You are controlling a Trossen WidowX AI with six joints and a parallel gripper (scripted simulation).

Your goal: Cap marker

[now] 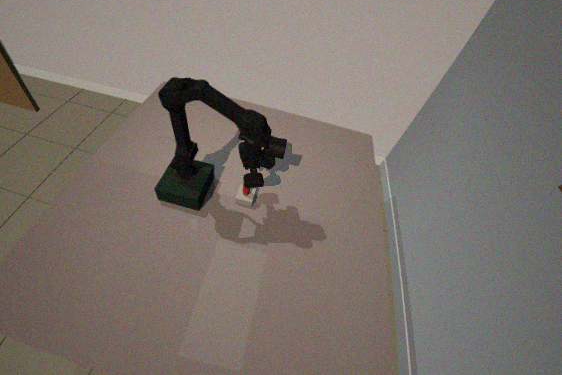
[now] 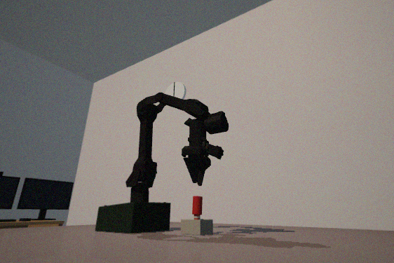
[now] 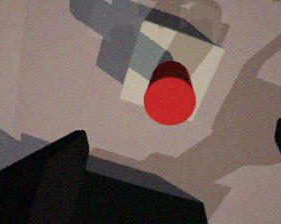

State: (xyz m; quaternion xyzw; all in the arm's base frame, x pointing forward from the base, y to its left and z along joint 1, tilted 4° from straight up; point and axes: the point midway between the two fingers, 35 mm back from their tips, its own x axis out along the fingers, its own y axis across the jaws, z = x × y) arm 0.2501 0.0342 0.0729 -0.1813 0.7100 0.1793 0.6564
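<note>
Now: gripper tip 6 cm above the red cap. The rest, counted from my gripper tip: red marker (7 cm below); pale holder block (12 cm below).
</note>
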